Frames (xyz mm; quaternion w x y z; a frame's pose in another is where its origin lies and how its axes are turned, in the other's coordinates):
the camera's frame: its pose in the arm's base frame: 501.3 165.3 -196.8 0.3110 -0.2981 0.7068 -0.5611
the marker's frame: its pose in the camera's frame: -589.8 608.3 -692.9 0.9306 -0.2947 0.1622 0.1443
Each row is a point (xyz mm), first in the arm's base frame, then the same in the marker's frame.
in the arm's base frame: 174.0 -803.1 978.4
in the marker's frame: 634.8 -2435.4 -201.6
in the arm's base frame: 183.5 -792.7 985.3
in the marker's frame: 620.6 -2434.2 -208.2
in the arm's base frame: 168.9 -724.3 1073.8
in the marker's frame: 586.8 -2437.4 -315.7
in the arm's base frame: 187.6 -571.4 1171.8
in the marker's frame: 485.4 -2391.6 -460.5
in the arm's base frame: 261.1 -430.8 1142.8
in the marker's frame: 366.0 -2285.4 -481.7
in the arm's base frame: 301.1 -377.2 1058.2
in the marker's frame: 324.3 -2200.3 -430.1
